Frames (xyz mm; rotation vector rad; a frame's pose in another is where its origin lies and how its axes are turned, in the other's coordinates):
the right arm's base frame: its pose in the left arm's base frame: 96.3 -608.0 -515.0 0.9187 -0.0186 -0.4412
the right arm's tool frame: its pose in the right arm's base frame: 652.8 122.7 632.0 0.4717 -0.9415 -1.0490
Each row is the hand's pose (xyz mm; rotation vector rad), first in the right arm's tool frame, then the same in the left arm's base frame.
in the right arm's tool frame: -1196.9 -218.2 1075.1 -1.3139 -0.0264 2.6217
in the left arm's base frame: -105.1 -187.5 831.2 -0.7268 -0.1366 0.4441
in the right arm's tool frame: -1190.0 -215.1 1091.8 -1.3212 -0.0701 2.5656
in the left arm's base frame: -119.2 -195.8 839.4 -0.7336 -0.1406 0.3838
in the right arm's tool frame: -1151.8 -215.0 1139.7 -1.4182 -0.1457 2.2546
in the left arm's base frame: -168.6 -230.9 848.3 -0.7098 -0.0638 0.1065
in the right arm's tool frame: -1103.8 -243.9 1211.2 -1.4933 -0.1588 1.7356
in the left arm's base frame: -254.4 -260.7 845.1 -0.5819 0.0825 -0.3277
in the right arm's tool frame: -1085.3 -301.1 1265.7 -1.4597 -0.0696 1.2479
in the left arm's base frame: -332.5 -249.9 826.2 -0.3505 0.2251 -0.7114
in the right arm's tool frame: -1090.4 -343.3 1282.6 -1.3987 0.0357 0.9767
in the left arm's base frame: -366.1 -224.8 807.9 -0.1576 0.3127 -0.9039
